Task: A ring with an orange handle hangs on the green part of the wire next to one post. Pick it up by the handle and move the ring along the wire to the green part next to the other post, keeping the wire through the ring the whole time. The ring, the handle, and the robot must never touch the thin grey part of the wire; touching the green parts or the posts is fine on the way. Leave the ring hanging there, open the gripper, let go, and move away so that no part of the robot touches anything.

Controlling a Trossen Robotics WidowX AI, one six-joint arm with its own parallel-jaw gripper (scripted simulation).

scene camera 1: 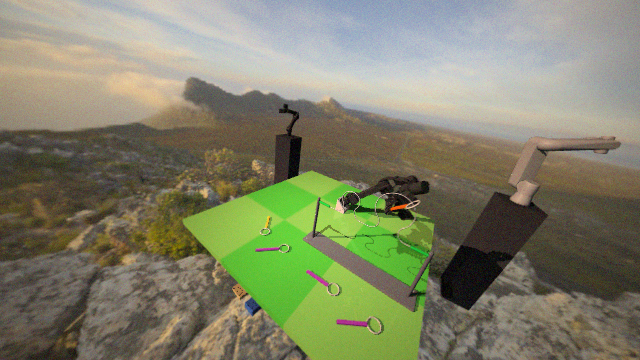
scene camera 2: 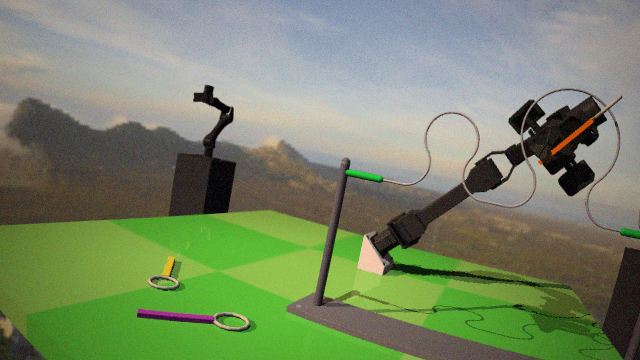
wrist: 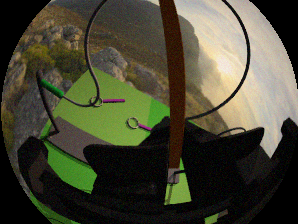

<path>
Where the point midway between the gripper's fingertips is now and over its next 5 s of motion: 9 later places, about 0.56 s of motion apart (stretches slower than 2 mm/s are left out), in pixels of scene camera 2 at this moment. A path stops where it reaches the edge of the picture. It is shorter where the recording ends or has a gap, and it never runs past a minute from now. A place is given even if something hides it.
The gripper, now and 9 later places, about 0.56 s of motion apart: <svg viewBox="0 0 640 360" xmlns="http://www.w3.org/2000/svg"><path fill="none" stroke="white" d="M546 160L551 165L556 168L561 170L567 170L574 170L580 168L586 165L590 161L594 156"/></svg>
</path>
